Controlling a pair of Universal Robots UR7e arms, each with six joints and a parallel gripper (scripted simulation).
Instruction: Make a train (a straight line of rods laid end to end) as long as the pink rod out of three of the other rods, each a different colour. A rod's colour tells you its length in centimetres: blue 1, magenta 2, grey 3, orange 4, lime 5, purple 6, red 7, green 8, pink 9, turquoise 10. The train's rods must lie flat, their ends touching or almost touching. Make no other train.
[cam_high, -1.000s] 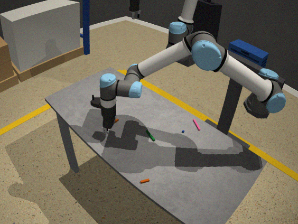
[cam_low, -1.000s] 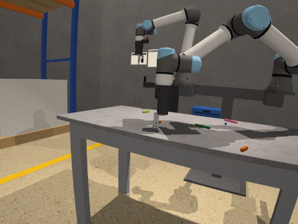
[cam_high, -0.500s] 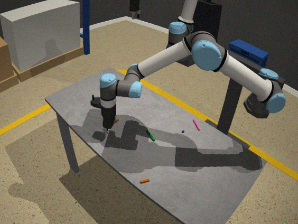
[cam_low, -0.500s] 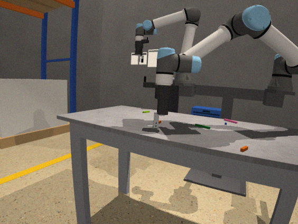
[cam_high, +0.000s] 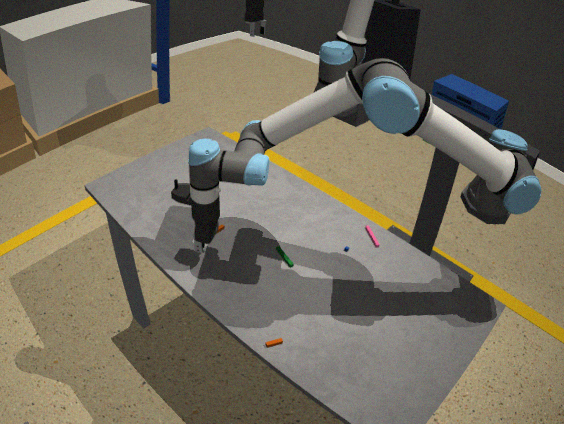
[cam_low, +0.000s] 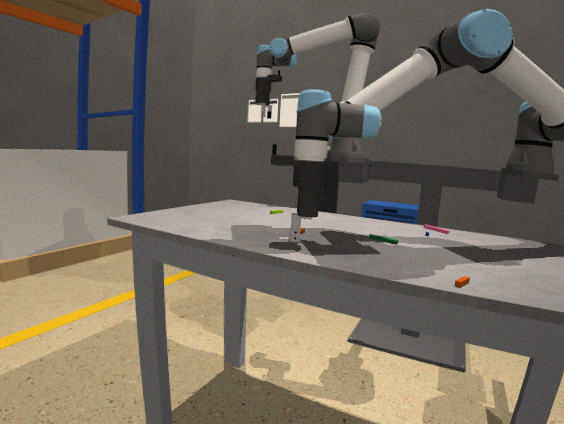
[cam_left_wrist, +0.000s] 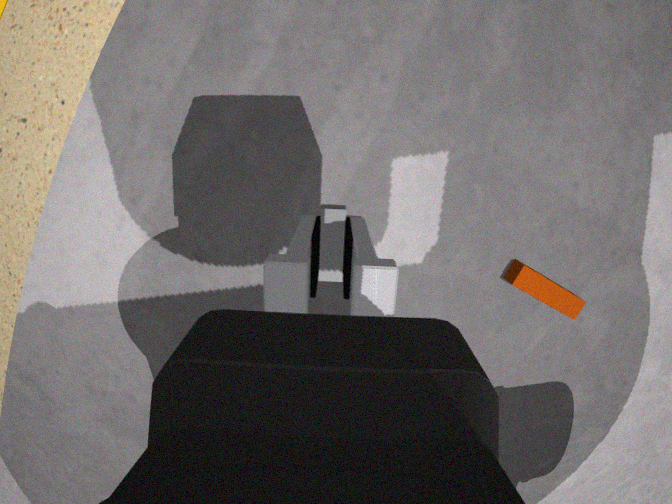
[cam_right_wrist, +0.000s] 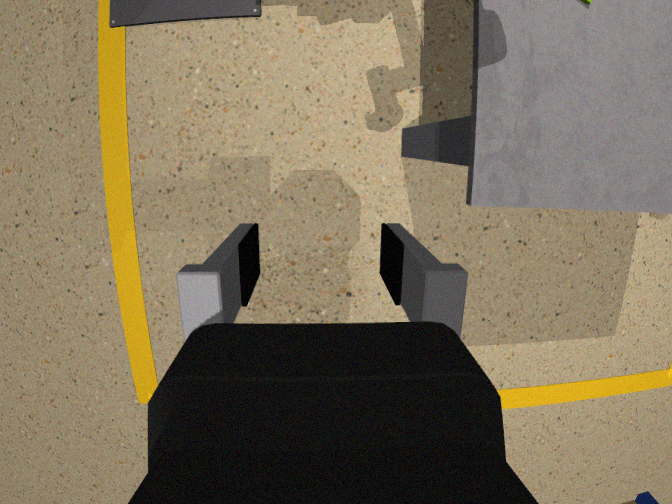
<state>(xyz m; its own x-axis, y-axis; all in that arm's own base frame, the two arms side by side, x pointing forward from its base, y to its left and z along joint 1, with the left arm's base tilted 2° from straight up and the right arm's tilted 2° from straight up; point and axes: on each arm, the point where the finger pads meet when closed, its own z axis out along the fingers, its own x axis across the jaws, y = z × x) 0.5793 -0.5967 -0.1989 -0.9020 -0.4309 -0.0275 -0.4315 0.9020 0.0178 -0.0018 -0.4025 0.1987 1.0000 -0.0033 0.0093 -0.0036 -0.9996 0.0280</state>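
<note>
My left hand is 350 mm past the blue rod, 230 mm to the right of it and 20 mm above it. Also, from my left hand: lime rod 290 mm behind, 280 mm to the right, 20 mm below; green rod 180 mm behind, 150 mm to the left, 20 mm below; grey rod 20 mm below.
</note>
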